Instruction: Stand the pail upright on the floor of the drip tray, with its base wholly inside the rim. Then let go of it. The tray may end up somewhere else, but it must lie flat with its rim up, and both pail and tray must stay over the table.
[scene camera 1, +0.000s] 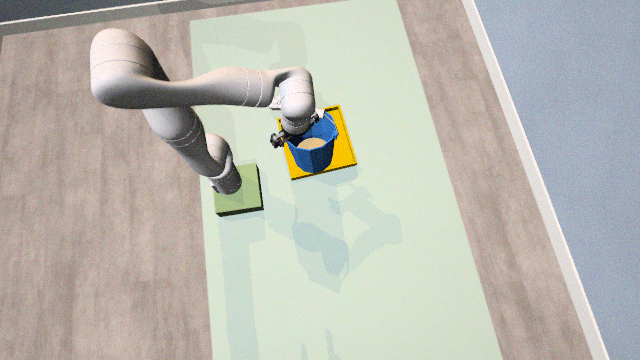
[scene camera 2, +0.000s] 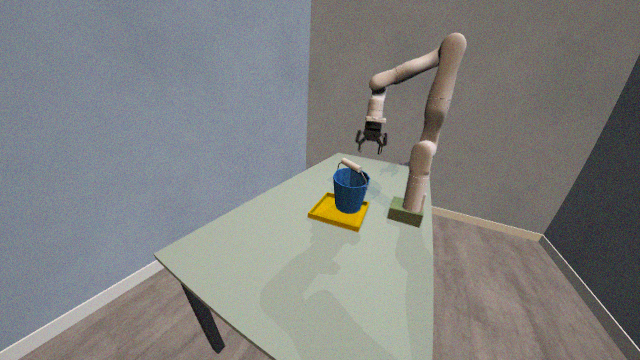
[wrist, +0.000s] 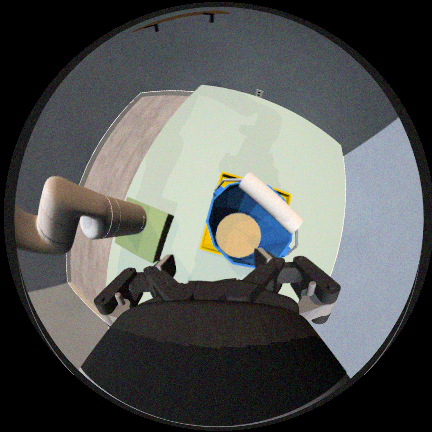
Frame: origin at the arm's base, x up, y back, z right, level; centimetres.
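Seen in the pictures: gripper, fingertip midpoint: (scene camera 2: 369, 153) (wrist: 213, 260); arm's base at its link origin: (scene camera 1: 228, 181) (scene camera 2: 411, 207) (wrist: 133, 218).
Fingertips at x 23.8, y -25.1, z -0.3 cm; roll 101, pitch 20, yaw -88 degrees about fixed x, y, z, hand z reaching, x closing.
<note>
Pixels of each thing's top centre, then the offset from my fingertips to it. Level surfaces: height alone.
- yellow drip tray at its top centre: (wrist: 250, 219) (scene camera 1: 316, 140) (scene camera 2: 340, 207) dx -27.5, dy -8.9, dz -9.4 cm
- pail's white handle grip at its top centre: (wrist: 276, 199) (scene camera 2: 351, 160) dx -2.3, dy -6.2, dz -9.2 cm
- pale green table at its surface level: dx -30.4 cm
The blue pail (scene camera 1: 314, 159) (scene camera 2: 350, 192) (wrist: 275, 237) stands upright on the yellow drip tray (scene camera 1: 346, 150) (scene camera 2: 332, 218) (wrist: 209, 245), with a tan disc showing inside at its bottom. Its base looks to be within the rim, close to one side; the rim beside the base is partly hidden. The tray lies flat on the table, rim up. The pail's white handle grip (scene camera 2: 351, 165) (wrist: 271, 201) is raised above the pail's mouth on its wire. My gripper (scene camera 2: 369, 151) (wrist: 213, 260) is open and empty, above the pail and apart from it. In scene camera 1 the wrist partly hides the gripper.
The arm's base stands on a green block (scene camera 1: 250, 192) (scene camera 2: 405, 216) (wrist: 142, 235) near one long edge of the pale green table (scene camera 1: 390, 260) (scene camera 2: 240, 260) (wrist: 300, 145). The tray lies beside this block with a gap between them. Wooden floor surrounds the table.
</note>
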